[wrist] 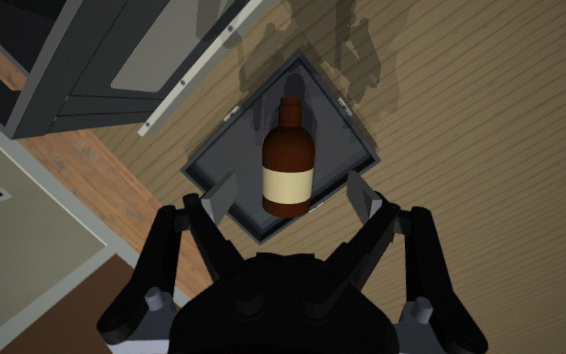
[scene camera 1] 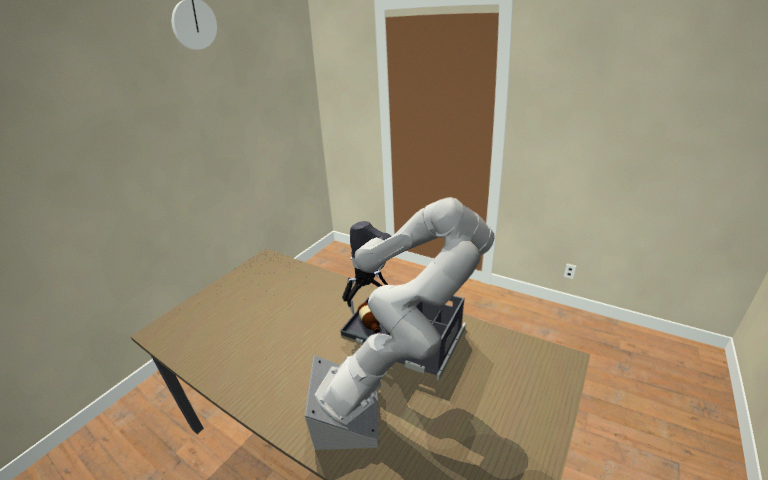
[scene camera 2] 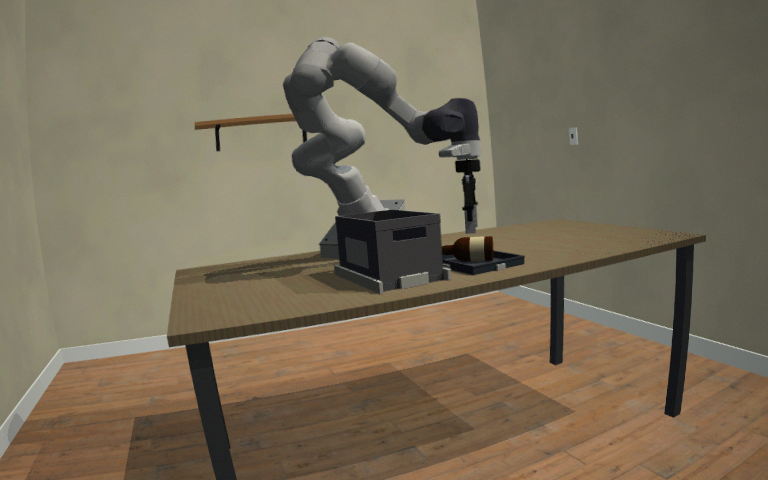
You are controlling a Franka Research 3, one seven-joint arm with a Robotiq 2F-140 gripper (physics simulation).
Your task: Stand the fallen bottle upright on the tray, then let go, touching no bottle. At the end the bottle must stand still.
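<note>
A brown bottle (scene camera 1: 366, 312) (scene camera 2: 472, 249) (wrist: 288, 150) with a cream label lies on its side on the dark tray (scene camera 1: 351, 330) (scene camera 2: 511, 262) (wrist: 220, 150). In the wrist view its neck points up the picture, and its base reaches over the tray's lower rim. My gripper (scene camera 1: 368, 295) (scene camera 2: 471, 228) (wrist: 291, 183) is open and empty, pointing down. Its fingertips are a little above the bottle's body in the second scene view. In the wrist view one finger shows on each side of the label, with gaps. The arm hides part of the bottle, the tray and one finger in the first scene view.
A tall dark crate (scene camera 1: 451, 333) (scene camera 2: 408, 249) (wrist: 80, 82) with inner dividers stands beside the tray, on the neck side in the second scene view. Light strips run along its foot. The arm's base stands on the wooden table (scene camera 1: 237, 322) (scene camera 2: 271, 305) (wrist: 475, 150). A wall shelf (scene camera 2: 243, 121) is behind the arm.
</note>
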